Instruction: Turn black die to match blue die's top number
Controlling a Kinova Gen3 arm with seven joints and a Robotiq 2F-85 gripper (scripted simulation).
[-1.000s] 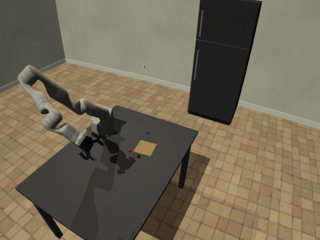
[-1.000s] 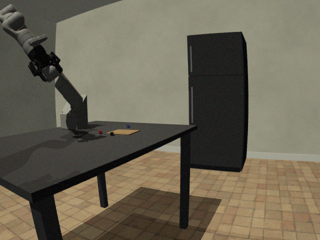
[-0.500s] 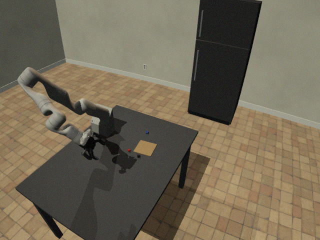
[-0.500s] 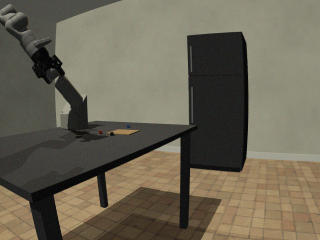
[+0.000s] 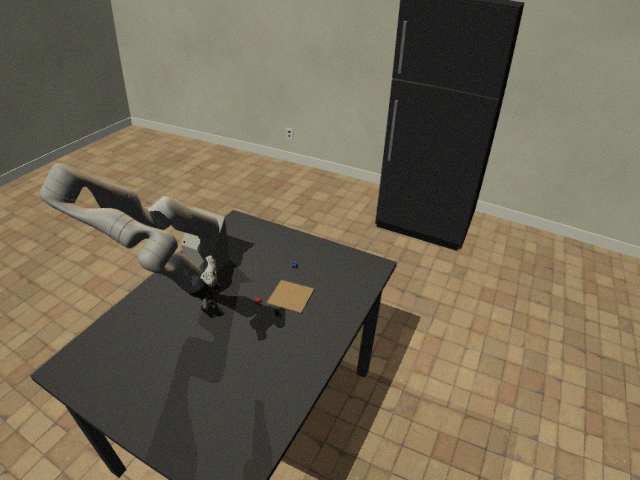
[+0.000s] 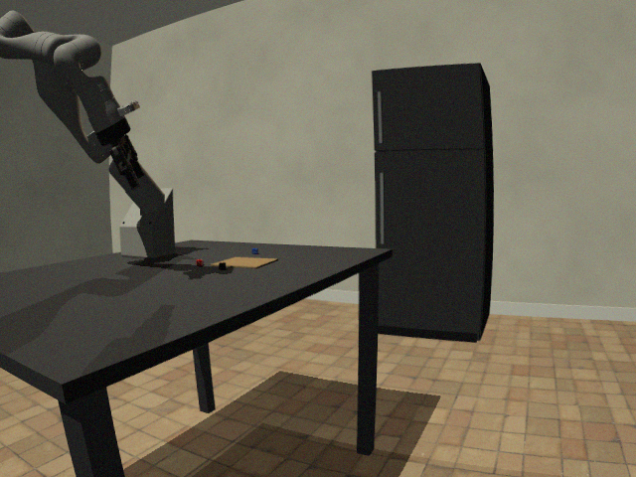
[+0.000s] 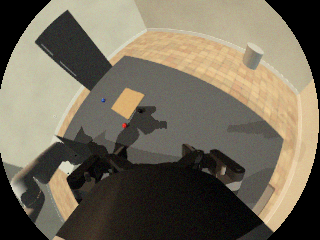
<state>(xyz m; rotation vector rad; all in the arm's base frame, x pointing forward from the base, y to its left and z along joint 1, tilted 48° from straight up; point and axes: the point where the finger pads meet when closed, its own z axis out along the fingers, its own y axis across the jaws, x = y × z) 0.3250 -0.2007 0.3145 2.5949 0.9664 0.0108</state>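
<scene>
The black die is 230 mm to the left of my hand, 220 mm below it and 70 mm ahead of it. From my hand the other things lie so: tan mat 330 mm to the left, 230 mm below, 70 mm ahead; red die 240 mm to the left, 220 mm below, 30 mm behind; blue die 490 mm to the left, 220 mm below.
</scene>
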